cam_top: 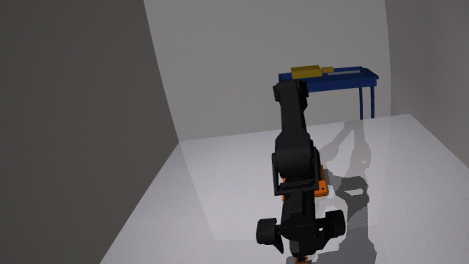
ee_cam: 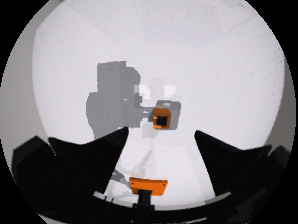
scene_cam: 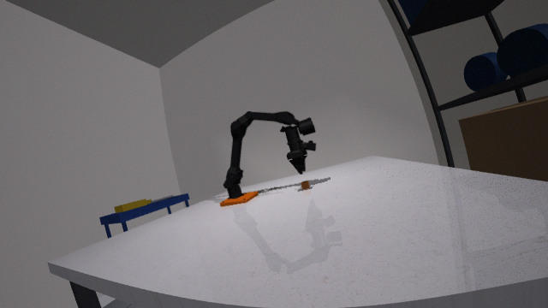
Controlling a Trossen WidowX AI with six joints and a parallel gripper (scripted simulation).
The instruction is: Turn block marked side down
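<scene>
The block is 50 mm below my gripper tip.
</scene>
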